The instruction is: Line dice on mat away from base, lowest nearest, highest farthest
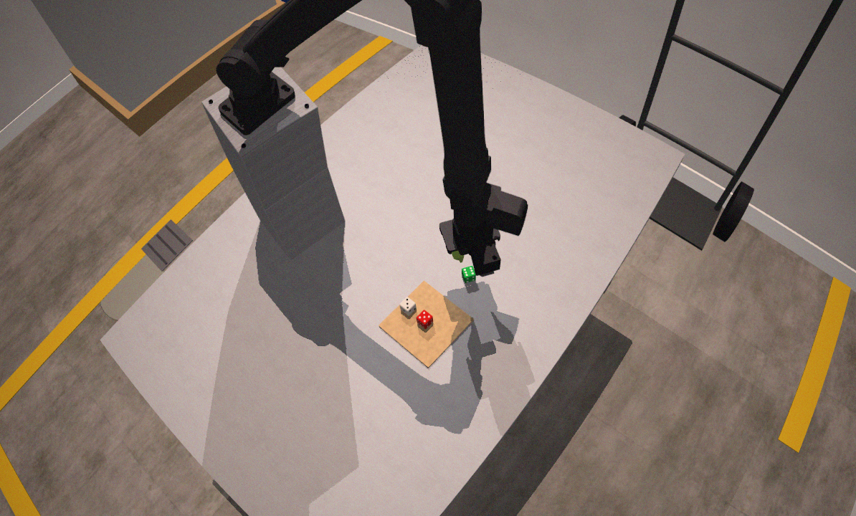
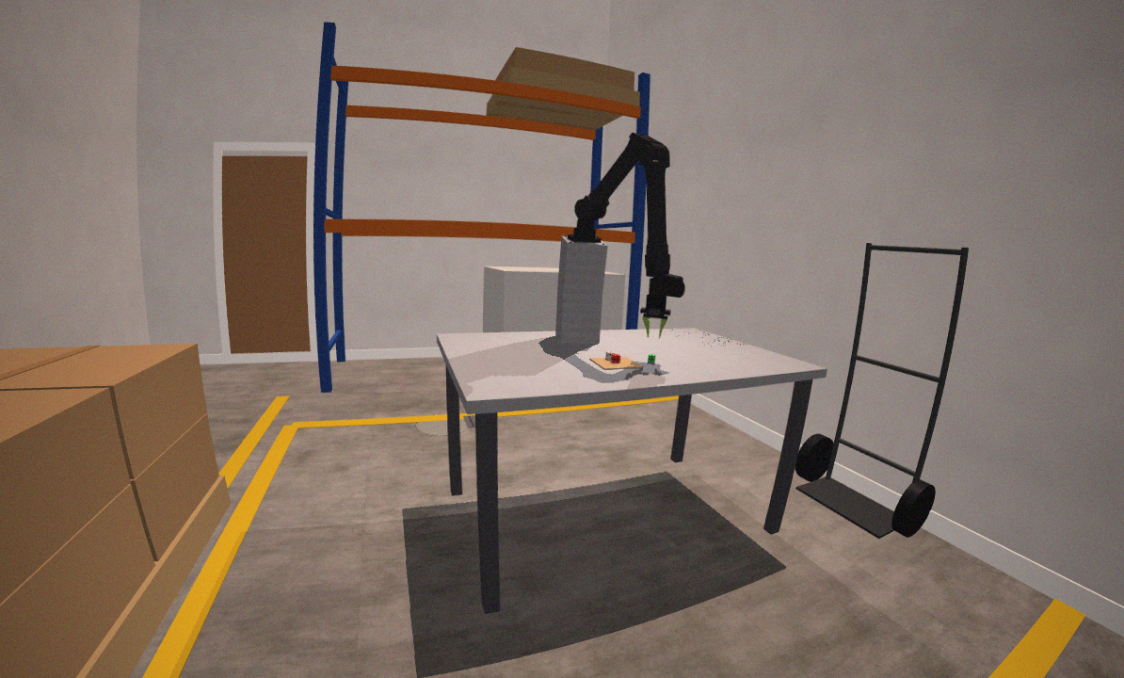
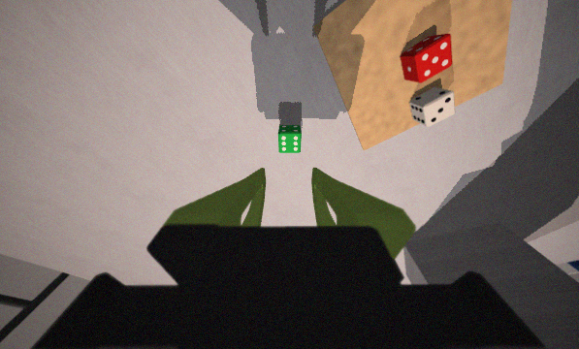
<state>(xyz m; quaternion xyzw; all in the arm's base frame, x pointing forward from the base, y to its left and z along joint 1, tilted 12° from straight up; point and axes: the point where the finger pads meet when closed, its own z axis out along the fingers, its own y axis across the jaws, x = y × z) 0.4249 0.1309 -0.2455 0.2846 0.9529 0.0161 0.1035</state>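
My hand is 80 mm above the green die. Also, from my hand: red die: 140 mm to the right, 80 mm below; tan mat: 140 mm to the right, 90 mm below; white die: 140 mm to the right, 80 mm below, 50 mm behind.
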